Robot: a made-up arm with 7 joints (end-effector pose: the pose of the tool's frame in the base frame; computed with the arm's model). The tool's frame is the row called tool. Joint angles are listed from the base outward.
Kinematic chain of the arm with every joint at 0, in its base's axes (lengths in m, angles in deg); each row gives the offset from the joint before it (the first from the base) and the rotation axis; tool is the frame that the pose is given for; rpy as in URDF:
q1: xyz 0 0 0.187 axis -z
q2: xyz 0 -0.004 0.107 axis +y
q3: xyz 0 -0.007 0.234 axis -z
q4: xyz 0 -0.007 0.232 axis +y
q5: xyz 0 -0.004 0.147 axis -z
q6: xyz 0 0 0.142 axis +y
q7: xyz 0 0 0.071 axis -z
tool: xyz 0 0 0 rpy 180 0 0
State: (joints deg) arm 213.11 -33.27 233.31 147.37 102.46 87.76 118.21
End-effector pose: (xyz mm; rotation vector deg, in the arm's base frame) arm 36.4 -230.8 464.6 -82.61 83.67 -27.69
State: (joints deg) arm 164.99 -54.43 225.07 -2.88 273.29 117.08 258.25
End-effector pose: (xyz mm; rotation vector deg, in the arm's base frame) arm 570.6 209.3 689.6 28.75 -30.68 113.68
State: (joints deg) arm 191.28 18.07 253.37 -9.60 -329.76 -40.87 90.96
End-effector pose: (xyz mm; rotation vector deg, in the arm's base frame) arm -236.3 156.5 1047.0 47.58 147.03 -68.48
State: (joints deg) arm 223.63 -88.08 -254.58 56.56 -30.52 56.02 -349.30
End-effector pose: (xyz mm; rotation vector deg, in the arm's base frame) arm 651.1 -196.0 252.2 -16.67 -120.96 97.81
